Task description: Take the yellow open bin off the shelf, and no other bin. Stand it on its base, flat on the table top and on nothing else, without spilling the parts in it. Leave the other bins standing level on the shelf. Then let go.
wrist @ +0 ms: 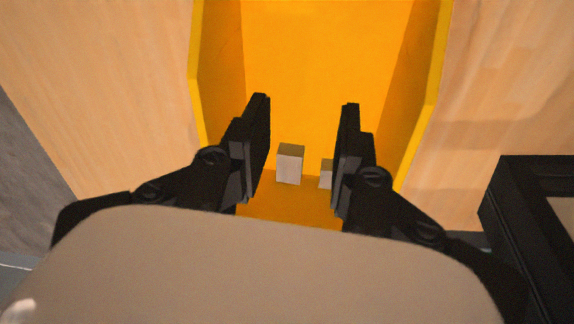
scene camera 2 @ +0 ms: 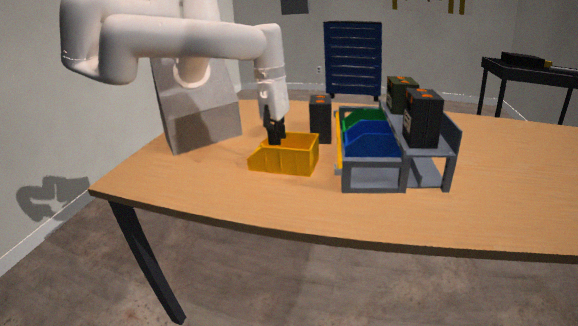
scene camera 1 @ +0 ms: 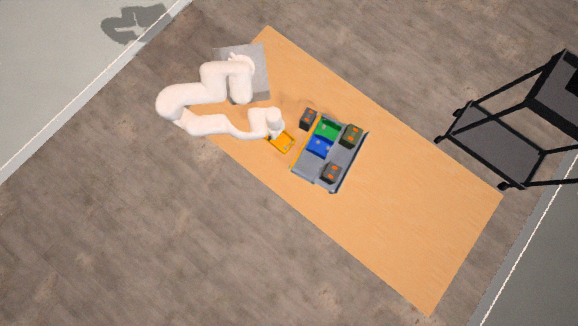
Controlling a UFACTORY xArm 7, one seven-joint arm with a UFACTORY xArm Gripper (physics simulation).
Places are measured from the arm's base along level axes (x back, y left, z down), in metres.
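Pixels of known places: gripper, fingertip midpoint: (wrist: 303, 124) (scene camera 2: 277, 141) (scene camera 1: 276, 135); arm's base, link origin: (scene camera 2: 191, 72).
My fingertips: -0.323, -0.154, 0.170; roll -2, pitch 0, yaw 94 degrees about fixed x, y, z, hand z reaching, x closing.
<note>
For each thing: its top centre in the pictures, then the offset to it from my fingertips, as dx, dy, dz. "spot": a spot on its surface instead. Level surfaces: height alone.
- yellow bin, top centre: (wrist: 300, 156) (scene camera 2: 282, 139) (scene camera 1: 278, 136) -0.014, -0.001, -0.007
- table top, surface height: dz +0.068
- green bin, top centre: (scene camera 2: 369, 114) (scene camera 1: 331, 130) -0.242, +0.199, -0.013
- blue bin, top centre: (scene camera 2: 375, 126) (scene camera 1: 324, 146) -0.255, +0.099, -0.013
- olive box, top centre: (scene camera 2: 402, 79) (scene camera 1: 353, 134) -0.342, +0.201, -0.131
- black frame-like object, surface spot: (wrist: 505, 200) spot: -0.081, +0.133, +0.041
The yellow bin (scene camera 1: 285, 144) (scene camera 2: 292, 158) (wrist: 320, 50) stands upright off the shelf and looks level on the table top (scene camera 1: 400, 210) (scene camera 2: 225, 195). Two small grey parts (wrist: 289, 165) (wrist: 326, 175) lie inside it. My gripper (scene camera 2: 275, 140) (wrist: 303, 124) points down into the bin. Its fingers are partly apart with nothing between them and clear of both side walls in the wrist view. The green bin (scene camera 1: 327, 128) (scene camera 2: 367, 116) and blue bin (scene camera 1: 320, 146) (scene camera 2: 372, 145) stand side by side on the grey shelf (scene camera 1: 304, 167) (scene camera 2: 404, 175) and look level.
A black box (scene camera 1: 308, 119) (scene camera 2: 320, 120) stands between the yellow bin and the shelf's back end. An olive box (scene camera 1: 352, 136) (scene camera 2: 397, 95) and another black box (scene camera 1: 331, 172) (scene camera 2: 422, 120) stand on the shelf's raised part. A black frame-like object (wrist: 505, 200) shows at right in the wrist view.
</note>
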